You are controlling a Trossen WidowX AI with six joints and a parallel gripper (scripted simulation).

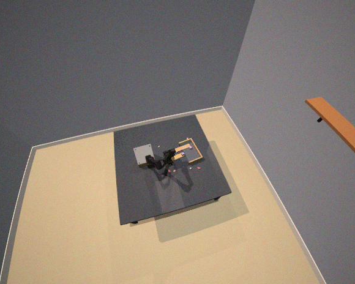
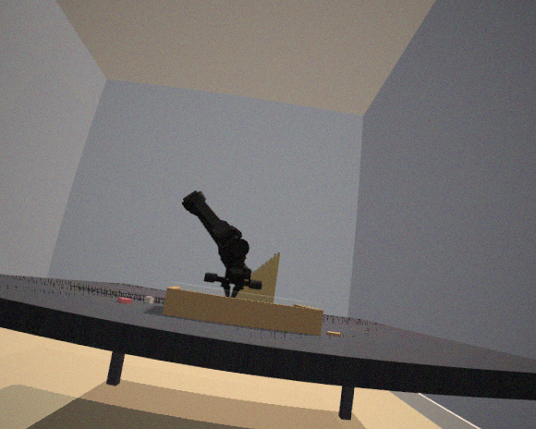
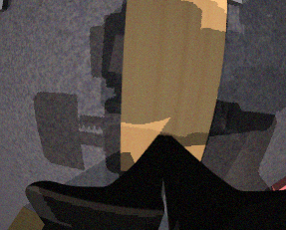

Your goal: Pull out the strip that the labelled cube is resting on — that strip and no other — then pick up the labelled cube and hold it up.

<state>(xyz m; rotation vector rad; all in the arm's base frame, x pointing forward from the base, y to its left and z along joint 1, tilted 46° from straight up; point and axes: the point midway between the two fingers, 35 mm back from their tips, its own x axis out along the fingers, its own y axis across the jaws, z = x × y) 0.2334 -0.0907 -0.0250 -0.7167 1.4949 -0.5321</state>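
My gripper tip is now 100 mm short of the plain strip and 10 mm to the right of it. The rest, counted from my gripper tip: small tan strip: 350 mm ahead, 240 mm to the left.
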